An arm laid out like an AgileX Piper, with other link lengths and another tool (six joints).
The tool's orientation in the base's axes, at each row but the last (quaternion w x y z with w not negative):
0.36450 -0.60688 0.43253 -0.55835
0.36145 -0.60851 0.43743 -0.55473
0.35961 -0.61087 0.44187 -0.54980
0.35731 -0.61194 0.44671 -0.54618
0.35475 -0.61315 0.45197 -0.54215
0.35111 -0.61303 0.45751 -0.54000
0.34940 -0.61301 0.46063 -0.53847
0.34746 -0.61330 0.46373 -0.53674
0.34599 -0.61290 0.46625 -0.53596
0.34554 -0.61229 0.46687 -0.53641
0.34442 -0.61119 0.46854 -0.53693
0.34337 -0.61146 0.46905 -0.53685
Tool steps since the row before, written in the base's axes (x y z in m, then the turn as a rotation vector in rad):
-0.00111 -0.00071 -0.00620 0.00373 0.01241 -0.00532
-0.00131 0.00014 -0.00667 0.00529 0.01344 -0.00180
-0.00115 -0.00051 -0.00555 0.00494 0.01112 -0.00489
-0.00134 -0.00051 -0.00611 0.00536 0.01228 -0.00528
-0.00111 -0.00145 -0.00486 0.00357 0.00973 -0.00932
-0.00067 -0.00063 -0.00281 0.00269 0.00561 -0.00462
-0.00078 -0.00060 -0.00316 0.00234 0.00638 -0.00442
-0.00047 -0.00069 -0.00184 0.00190 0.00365 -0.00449
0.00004 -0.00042 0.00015 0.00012 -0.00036 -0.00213
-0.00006 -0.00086 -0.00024 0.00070 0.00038 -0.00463
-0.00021 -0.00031 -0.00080 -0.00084 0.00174 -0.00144
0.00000 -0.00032 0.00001 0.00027 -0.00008 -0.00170
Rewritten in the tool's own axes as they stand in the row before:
-0.00159 0.00612 -0.00039 -0.01349 0.00001 0.00379
-0.00253 0.00629 -0.00048 -0.01318 -0.00381 0.00486
-0.00149 0.00548 -0.00035 -0.01211 -0.00009 0.00504
-0.00166 0.00604 -0.00039 -0.01333 -0.00020 0.00545
-0.00032 0.00518 -0.00023 -0.01233 0.00471 0.00448
-0.00036 0.00293 -0.00014 -0.00685 0.00190 0.00307
-0.00050 0.00327 -0.00017 -0.00751 0.00153 0.00264
0.00003 0.00202 -0.00008 -0.00496 0.00258 0.00242
0.00045 -0.00001 0.00004 -0.00037 0.00206 0.00054
0.00073 0.00051 0.00005 -0.00191 0.00401 0.00152
0.00003 0.00088 -0.00003 -0.00211 0.00094 -0.00070
0.00030 0.00009 0.00002 -0.00050 0.00154 0.00059

